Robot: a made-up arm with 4 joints.
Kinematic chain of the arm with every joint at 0, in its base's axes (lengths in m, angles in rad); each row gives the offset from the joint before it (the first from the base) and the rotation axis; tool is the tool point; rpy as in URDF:
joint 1: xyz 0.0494 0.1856 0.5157 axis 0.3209 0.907 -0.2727
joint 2: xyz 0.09 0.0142 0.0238 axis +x
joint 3: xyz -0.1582 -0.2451 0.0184 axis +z
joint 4: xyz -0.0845 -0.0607 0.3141 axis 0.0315 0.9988 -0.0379
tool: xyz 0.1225 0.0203 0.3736 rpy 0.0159 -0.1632 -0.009
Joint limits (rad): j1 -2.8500..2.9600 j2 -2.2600..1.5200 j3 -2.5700..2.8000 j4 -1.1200..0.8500
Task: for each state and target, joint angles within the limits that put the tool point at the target. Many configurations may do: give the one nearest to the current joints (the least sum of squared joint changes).
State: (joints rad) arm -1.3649 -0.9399 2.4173 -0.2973
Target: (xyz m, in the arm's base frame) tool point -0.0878 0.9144 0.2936
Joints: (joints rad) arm -0.8405 -1.8378 2.5305 -0.1804
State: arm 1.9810 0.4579 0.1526 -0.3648
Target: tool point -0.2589 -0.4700 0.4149
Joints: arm 2.3972 0.7350 0.1253 0.1785
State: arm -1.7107 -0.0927 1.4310 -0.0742
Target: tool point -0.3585 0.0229 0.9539
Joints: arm -1.0803 0.4134 1.2017 0.5065
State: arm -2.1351 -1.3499 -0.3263 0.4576
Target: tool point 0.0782 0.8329 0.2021
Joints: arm -1.5540 -2.1066 -0.1982 0.4525
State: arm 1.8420 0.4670 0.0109 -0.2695
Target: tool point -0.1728 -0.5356 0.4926
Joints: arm 1.8389 0.8392 0.0410 0.0144
